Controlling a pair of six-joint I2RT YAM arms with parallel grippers.
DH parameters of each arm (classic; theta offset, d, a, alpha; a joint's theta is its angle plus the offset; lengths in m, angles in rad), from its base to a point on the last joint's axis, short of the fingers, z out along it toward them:
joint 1: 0 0.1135 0.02 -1.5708
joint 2: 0 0 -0.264 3.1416
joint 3: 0.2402 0 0.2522 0
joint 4: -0.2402 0 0.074 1.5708
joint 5: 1.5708 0 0 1.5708
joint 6: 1.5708 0.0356 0 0
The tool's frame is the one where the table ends.
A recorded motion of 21 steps. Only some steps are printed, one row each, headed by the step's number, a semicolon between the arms.
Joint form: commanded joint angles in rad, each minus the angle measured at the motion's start. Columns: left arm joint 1, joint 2, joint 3, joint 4, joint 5, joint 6; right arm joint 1, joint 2, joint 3, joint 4, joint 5, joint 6.
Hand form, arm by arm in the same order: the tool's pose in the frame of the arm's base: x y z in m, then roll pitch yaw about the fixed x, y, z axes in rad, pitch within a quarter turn. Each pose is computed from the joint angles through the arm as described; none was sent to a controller.
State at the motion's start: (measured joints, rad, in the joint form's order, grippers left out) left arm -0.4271 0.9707 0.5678 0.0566 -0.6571 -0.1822; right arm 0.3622 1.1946 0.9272 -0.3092 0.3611 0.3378
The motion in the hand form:
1: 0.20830 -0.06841 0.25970 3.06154 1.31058 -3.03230; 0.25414 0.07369 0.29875 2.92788 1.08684 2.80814
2: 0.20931 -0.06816 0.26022 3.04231 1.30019 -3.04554; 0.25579 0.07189 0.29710 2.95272 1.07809 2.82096
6: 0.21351 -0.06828 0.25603 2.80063 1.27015 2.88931; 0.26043 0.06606 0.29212 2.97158 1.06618 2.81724
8: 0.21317 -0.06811 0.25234 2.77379 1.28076 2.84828; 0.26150 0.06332 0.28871 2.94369 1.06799 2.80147
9: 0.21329 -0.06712 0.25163 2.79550 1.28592 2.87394; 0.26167 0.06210 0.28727 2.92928 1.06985 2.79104
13: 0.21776 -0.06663 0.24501 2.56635 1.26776 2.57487; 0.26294 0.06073 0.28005 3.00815 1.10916 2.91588
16: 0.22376 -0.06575 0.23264 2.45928 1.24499 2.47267; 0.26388 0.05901 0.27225 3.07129 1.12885 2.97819
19: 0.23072 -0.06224 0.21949 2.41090 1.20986 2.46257; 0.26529 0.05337 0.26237 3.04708 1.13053 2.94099
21: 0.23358 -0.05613 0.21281 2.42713 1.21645 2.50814; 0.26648 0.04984 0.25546 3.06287 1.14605 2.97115
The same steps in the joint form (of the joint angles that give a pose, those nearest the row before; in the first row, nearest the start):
1: 0.0213 -0.0023 0.0028 0.0306 0.0818 0.0306; -0.0306 -0.0176 -0.0149 0.0632 0.0146 -0.0240
2: 0.0239 0.0031 0.0120 0.0143 0.0794 0.0288; -0.0387 -0.0100 -0.0122 0.0552 0.0174 -0.0271
6: 0.0466 0.0181 0.0015 0.0457 0.1939 0.1398; -0.0655 0.0057 -0.0172 0.0624 0.0119 -0.0309
8: 0.0487 0.0177 -0.0200 0.0833 0.2079 0.1552; -0.0794 0.0050 -0.0344 0.0893 -0.0126 -0.0340
9: 0.0532 0.0172 -0.0244 0.0902 0.2092 0.1491; -0.0851 0.0035 -0.0429 0.1019 -0.0217 -0.0341
13: 0.0735 0.0414 -0.0506 0.1663 0.2863 0.2500; -0.0953 0.0019 -0.0869 0.1838 -0.0539 -0.1150
16: 0.0863 0.0909 -0.0810 0.2487 0.2889 0.2930; -0.1018 0.0064 -0.1218 0.2400 -0.0493 -0.1519
19: 0.1069 0.1498 -0.1008 0.3086 0.2671 0.3167; -0.1246 0.0140 -0.1585 0.2887 -0.0599 -0.1473
21: 0.1349 0.1732 -0.1185 0.3506 0.2669 0.3081; -0.1413 0.0199 -0.1900 0.3451 -0.0838 -0.1737

